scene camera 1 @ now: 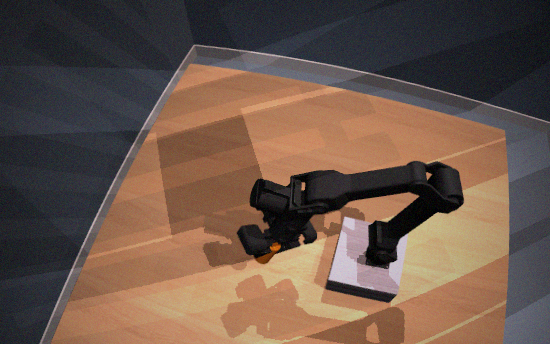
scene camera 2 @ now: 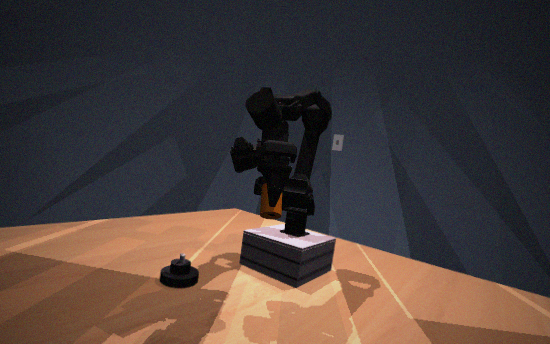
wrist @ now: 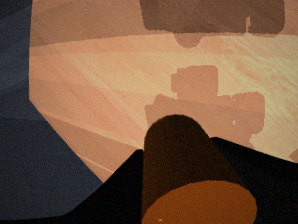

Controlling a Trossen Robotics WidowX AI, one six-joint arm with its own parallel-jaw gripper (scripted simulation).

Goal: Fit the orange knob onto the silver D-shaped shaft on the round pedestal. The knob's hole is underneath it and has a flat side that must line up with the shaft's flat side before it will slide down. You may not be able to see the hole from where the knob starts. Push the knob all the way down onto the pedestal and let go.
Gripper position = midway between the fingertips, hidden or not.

Note:
The gripper (scene camera 2: pixel 270 211) carries an orange knob.
The gripper also shows in scene camera 1 (scene camera 1: pixel 262 255) and in the wrist view (wrist: pixel 177 150).

